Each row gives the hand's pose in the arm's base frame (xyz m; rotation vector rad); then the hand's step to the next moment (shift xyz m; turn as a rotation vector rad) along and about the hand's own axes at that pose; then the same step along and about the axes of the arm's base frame.
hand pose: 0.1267 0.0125 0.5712 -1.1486 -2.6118 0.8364
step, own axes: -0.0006 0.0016 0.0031 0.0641 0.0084 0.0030
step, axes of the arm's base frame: 0.0003 -0.0009 -0.0034 -0.0400 0.0495 -0.0116
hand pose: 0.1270 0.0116 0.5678 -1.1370 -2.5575 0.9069
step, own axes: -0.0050 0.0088 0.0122 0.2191 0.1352 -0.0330
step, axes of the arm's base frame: 0.0038 -0.0046 -0.0147 -0.0548 0.2439 -0.0699
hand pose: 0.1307 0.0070 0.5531 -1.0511 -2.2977 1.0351
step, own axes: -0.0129 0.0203 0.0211 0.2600 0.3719 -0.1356
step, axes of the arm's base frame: 0.0047 -0.0107 -0.0298 0.0936 0.4267 -0.1829
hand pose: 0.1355 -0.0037 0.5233 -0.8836 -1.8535 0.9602
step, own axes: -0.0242 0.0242 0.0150 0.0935 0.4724 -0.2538
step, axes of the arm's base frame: 0.0008 -0.0135 -0.0348 0.2850 0.3631 -0.2885
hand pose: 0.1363 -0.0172 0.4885 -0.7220 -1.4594 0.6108
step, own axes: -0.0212 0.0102 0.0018 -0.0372 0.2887 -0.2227
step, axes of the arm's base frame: -0.0019 -0.0092 -0.0217 0.2384 0.1465 -0.2367
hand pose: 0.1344 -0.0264 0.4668 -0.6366 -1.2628 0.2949
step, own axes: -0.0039 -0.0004 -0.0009 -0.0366 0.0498 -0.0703
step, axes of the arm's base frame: -0.0004 -0.0027 -0.0030 0.0624 0.0000 -0.0698
